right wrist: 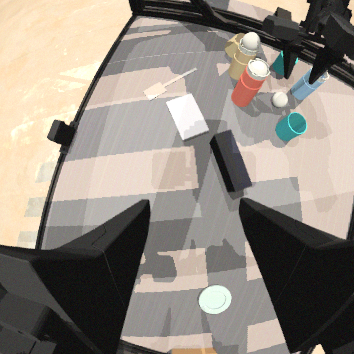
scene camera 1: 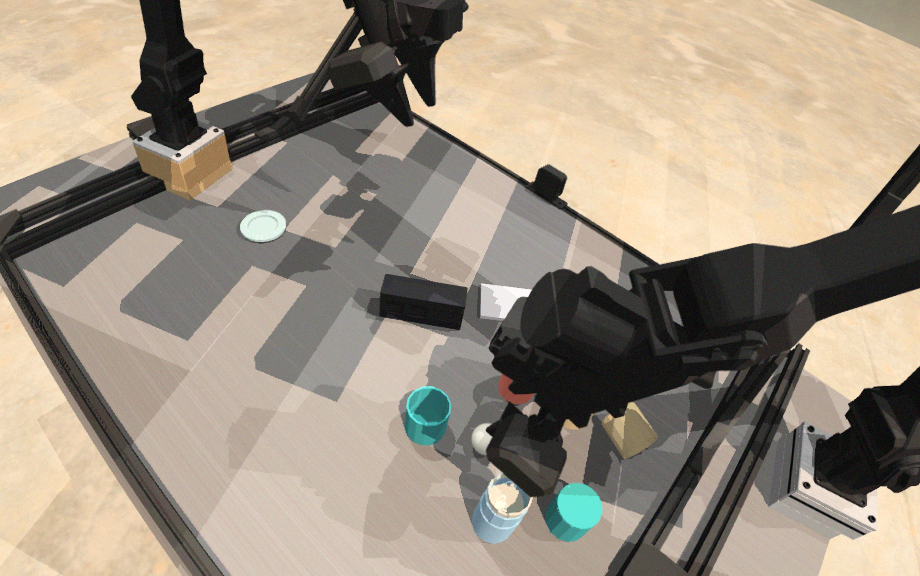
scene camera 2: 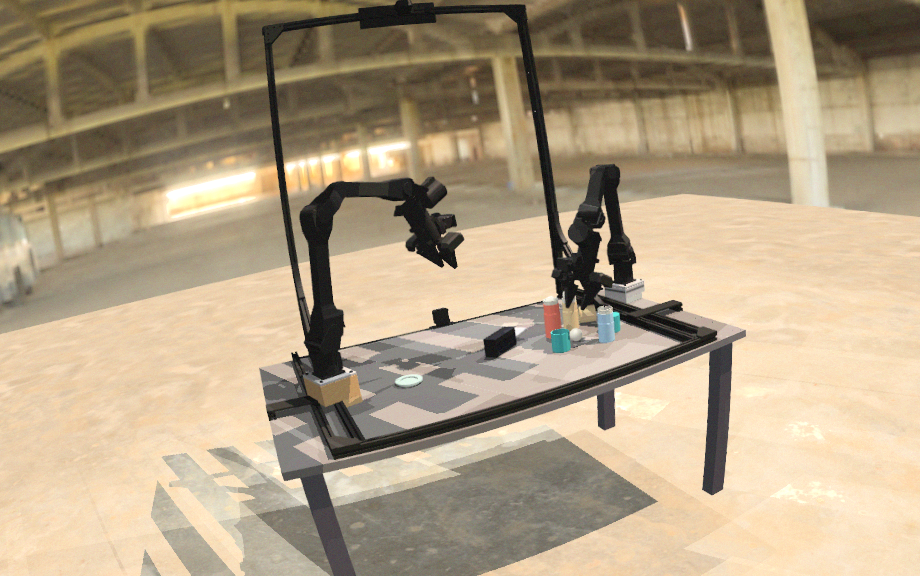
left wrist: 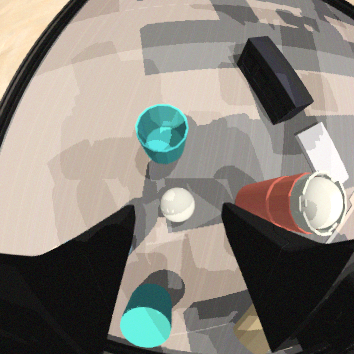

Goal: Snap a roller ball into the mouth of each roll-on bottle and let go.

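Note:
A loose white roller ball lies on the table. My left gripper is open and empty above it, fingertips either side of it in the left wrist view. A light-blue bottle stands upright, its mouth open with no ball seen in it. The red bottle has a white ball in its mouth. The yellow bottle carries a ball on top. My right gripper is open, empty and high above the table.
An open teal cup and an upside-down teal cup flank the ball. A black box, a white block, a spatula, a tan block and a pale dish lie around.

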